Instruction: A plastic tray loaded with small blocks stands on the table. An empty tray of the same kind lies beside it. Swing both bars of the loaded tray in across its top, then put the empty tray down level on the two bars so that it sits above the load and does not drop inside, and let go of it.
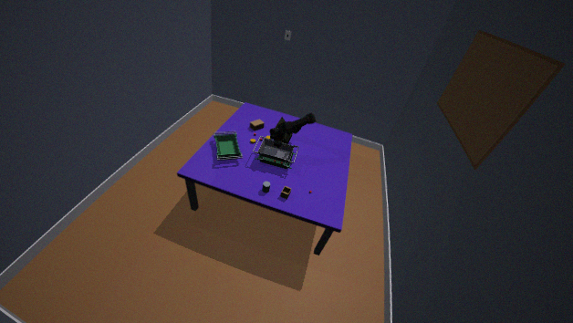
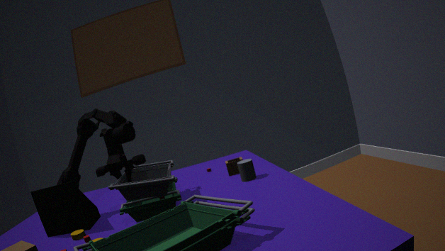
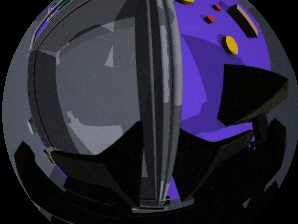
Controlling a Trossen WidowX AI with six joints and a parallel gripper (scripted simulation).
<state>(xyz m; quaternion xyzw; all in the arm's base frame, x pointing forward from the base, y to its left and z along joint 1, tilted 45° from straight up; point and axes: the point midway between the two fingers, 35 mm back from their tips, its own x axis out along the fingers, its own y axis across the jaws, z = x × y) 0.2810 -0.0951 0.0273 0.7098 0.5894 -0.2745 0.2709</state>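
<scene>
Right now my gripper tip is 80 mm short of the grey tray, 20 mm below it and 10 mm to the left of it. Round my gripper tip: tan block: 360 mm behind, 280 mm to the right, 60 mm below; red block: 350 mm ahead, 330 mm to the left, 90 mm below.
</scene>
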